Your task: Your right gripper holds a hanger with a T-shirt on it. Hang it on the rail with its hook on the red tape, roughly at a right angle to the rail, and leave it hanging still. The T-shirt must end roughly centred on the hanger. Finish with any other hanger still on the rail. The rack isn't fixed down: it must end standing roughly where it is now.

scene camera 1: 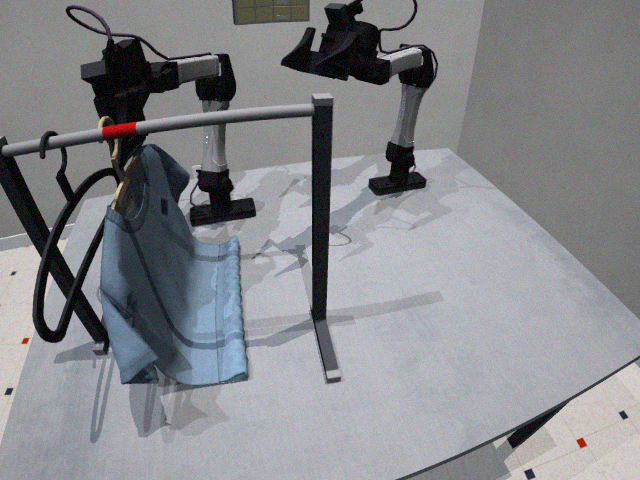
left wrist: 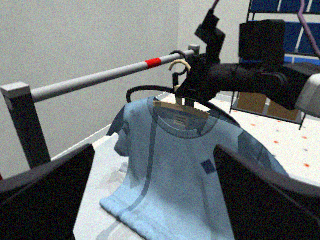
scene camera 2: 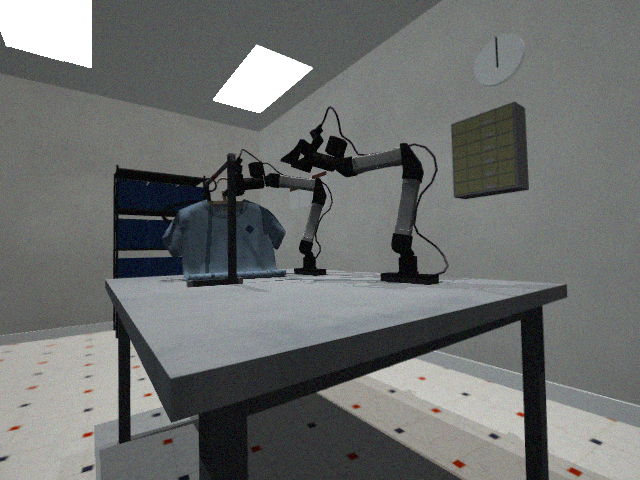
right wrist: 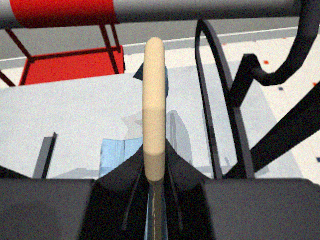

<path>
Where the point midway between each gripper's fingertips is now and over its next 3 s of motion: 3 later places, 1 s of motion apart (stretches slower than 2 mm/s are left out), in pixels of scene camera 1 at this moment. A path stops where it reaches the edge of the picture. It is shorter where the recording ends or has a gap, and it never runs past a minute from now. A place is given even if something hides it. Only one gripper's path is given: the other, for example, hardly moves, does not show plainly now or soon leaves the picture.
My right gripper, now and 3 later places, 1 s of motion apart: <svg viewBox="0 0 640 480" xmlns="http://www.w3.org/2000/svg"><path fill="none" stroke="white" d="M117 168L103 159L119 172L131 165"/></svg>
</path>
